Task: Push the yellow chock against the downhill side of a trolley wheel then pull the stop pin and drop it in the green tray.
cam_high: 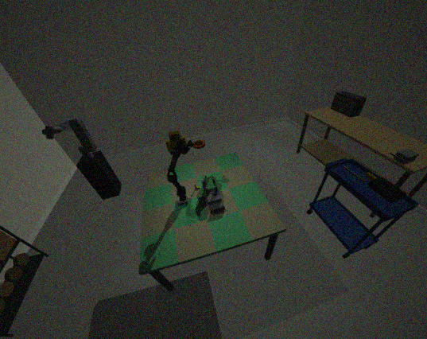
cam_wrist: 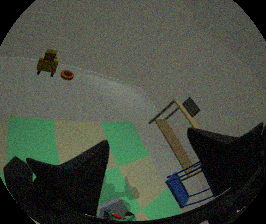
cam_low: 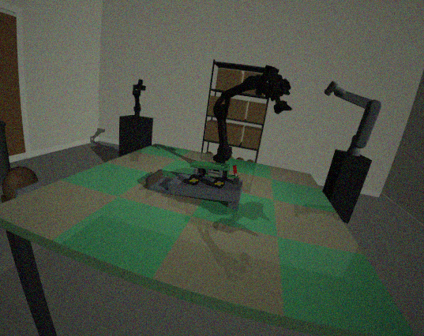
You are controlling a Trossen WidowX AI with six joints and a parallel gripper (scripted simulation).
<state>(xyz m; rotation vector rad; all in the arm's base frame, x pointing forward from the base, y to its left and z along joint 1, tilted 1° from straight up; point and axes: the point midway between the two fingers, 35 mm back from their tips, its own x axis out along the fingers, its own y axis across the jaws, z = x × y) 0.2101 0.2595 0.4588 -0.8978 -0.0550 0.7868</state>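
My gripper tip is now 45 cm above the yellow chock, 16 cm to the left of it and 5 cm past it. From my gripper tip the other things lie so: red-headed stop pin (34 cm below, 18 cm to the right, 6 cm ahead); then dark green tray (48 cm below, 39 cm to the right, 5 cm behind); then grey ramp (43 cm below, 29 cm to the right, 8 cm ahead).
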